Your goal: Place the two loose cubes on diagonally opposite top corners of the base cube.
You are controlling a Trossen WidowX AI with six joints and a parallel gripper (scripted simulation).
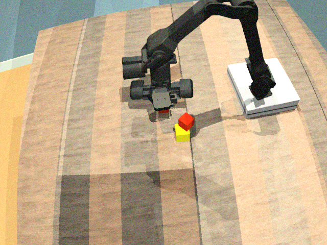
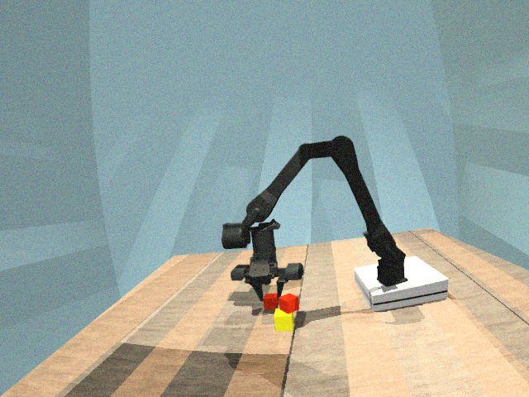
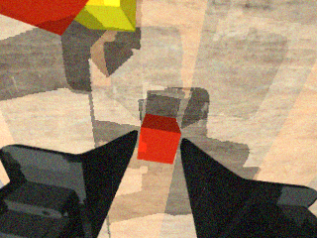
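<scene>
Now: gripper tip 2 cm past the yellow base cube and 12 cm to the right of it.
</scene>
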